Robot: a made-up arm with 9 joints.
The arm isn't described. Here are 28 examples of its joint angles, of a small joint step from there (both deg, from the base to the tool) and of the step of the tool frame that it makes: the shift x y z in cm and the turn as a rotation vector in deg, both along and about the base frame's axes.
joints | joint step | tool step
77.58 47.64 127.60 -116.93 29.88 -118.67 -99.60 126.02 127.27 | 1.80 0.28 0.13 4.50 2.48 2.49 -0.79 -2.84 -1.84 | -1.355 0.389 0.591 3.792 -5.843 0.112
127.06 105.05 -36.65 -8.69 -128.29 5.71 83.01 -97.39 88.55 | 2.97 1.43 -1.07 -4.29 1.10 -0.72 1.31 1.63 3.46 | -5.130 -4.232 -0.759 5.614 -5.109 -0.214
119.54 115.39 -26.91 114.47 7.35 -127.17 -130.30 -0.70 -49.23 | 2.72 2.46 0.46 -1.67 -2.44 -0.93 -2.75 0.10 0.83 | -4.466 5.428 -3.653 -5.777 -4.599 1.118
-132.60 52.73 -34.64 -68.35 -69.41 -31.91 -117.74 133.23 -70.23 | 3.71 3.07 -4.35 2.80 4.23 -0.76 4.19 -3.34 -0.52 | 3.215 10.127 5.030 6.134 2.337 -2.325
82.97 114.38 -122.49 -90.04 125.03 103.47 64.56 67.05 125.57 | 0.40 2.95 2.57 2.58 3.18 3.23 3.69 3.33 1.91 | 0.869 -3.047 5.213 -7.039 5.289 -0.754
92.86 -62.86 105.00 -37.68 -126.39 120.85 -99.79 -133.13 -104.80 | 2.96 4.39 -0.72 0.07 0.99 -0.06 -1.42 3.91 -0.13 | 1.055 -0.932 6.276 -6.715 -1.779 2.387
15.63 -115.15 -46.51 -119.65 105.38 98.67 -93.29 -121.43 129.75 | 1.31 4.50 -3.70 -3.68 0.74 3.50 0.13 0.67 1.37 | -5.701 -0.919 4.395 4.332 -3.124 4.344
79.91 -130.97 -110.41 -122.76 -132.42 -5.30 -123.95 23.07 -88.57 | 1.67 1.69 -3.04 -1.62 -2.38 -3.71 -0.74 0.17 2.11 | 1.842 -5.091 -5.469 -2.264 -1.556 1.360
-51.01 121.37 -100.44 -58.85 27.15 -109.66 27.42 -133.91 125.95 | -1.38 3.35 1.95 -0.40 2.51 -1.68 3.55 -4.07 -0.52 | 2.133 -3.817 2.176 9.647 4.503 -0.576
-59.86 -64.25 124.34 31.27 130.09 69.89 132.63 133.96 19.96 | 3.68 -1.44 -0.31 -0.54 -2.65 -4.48 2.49 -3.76 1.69 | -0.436 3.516 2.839 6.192 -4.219 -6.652
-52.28 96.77 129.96 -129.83 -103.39 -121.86 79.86 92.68 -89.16 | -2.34 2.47 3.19 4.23 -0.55 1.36 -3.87 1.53 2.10 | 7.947 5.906 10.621 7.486 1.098 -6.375
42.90 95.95 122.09 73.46 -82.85 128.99 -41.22 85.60 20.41 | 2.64 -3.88 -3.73 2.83 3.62 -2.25 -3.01 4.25 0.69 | -13.685 -3.334 -1.486 5.171 -8.911 -7.677
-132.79 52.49 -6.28 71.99 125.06 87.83 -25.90 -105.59 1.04 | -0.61 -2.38 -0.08 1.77 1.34 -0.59 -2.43 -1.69 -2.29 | -4.106 -1.106 -3.900 1.991 4.602 -1.902
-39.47 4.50 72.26 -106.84 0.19 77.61 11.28 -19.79 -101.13 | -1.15 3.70 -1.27 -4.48 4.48 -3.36 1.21 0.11 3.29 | -5.148 4.941 1.188 3.896 6.991 0.786
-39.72 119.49 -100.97 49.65 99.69 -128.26 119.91 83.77 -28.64 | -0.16 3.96 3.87 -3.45 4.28 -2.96 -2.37 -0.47 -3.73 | 4.299 6.245 3.120 7.128 -2.112 -5.942
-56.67 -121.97 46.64 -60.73 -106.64 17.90 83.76 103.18 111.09 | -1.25 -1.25 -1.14 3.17 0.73 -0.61 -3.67 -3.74 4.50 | 3.988 0.649 1.109 -0.517 7.861 -8.720
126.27 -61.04 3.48 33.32 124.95 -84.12 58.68 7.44 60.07 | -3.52 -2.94 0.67 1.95 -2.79 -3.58 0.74 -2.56 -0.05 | -0.460 1.095 -2.627 1.044 2.911 2.475
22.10 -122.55 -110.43 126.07 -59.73 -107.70 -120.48 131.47 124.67 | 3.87 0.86 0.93 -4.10 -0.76 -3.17 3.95 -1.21 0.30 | -0.002 2.811 -0.188 -2.398 1.909 -1.812
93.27 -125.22 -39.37 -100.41 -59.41 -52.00 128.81 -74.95 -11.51 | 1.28 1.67 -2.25 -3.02 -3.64 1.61 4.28 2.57 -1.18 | -2.230 -1.570 -9.045 7.834 -2.026 0.405
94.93 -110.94 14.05 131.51 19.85 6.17 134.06 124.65 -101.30 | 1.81 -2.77 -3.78 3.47 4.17 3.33 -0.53 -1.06 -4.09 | 7.605 4.842 6.314 -2.700 -3.472 4.558
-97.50 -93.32 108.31 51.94 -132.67 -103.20 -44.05 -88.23 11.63 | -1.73 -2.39 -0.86 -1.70 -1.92 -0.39 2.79 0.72 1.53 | 1.624 1.656 4.319 -4.488 2.901 1.287
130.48 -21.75 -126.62 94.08 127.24 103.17 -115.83 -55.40 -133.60 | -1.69 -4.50 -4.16 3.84 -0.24 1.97 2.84 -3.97 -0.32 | -15.574 8.593 6.139 6.538 4.635 6.931
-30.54 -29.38 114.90 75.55 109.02 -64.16 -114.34 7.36 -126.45 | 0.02 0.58 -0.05 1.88 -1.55 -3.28 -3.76 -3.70 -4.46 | 4.211 5.775 2.320 6.878 -3.926 -1.233
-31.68 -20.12 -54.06 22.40 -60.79 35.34 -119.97 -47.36 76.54 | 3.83 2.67 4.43 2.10 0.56 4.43 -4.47 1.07 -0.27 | 4.508 0.305 -0.879 -4.582 -10.638 2.245
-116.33 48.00 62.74 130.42 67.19 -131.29 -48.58 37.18 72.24 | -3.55 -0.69 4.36 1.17 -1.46 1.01 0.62 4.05 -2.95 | -1.548 0.623 -1.120 -2.608 2.873 -3.901
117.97 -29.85 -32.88 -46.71 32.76 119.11 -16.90 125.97 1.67 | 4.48 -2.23 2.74 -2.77 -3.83 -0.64 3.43 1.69 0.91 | 6.797 6.387 -1.525 3.485 -2.642 1.480
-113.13 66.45 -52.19 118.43 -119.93 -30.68 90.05 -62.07 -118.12 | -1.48 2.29 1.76 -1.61 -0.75 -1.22 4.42 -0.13 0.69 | 5.496 6.953 0.880 3.539 -1.947 -6.476
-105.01 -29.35 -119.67 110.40 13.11 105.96 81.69 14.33 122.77 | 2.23 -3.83 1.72 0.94 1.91 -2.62 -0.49 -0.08 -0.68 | 0.277 -0.880 -2.404 -5.260 -4.068 3.666
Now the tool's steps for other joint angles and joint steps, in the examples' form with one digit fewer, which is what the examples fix.
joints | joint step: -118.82 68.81 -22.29 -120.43 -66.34 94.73 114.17 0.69 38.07 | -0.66 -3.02 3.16 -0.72 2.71 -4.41 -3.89 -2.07 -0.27
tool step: -0.80 1.45 4.07 -1.34 4.14 1.39
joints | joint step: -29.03 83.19 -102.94 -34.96 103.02 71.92 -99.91 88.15 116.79 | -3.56 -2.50 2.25 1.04 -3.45 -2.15 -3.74 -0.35 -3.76
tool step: 0.48 -5.51 -4.79 -2.52 1.91 -3.46
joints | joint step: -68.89 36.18 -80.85 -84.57 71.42 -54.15 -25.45 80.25 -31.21 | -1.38 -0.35 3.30 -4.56 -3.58 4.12 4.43 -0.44 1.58
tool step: 8.23 0.46 -5.08 -4.15 -4.10 -5.83
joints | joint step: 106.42 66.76 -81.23 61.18 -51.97 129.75 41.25 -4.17 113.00 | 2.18 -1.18 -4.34 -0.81 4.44 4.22 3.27 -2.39 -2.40
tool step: -4.49 -4.59 -1.64 12.56 -3.18 -4.38
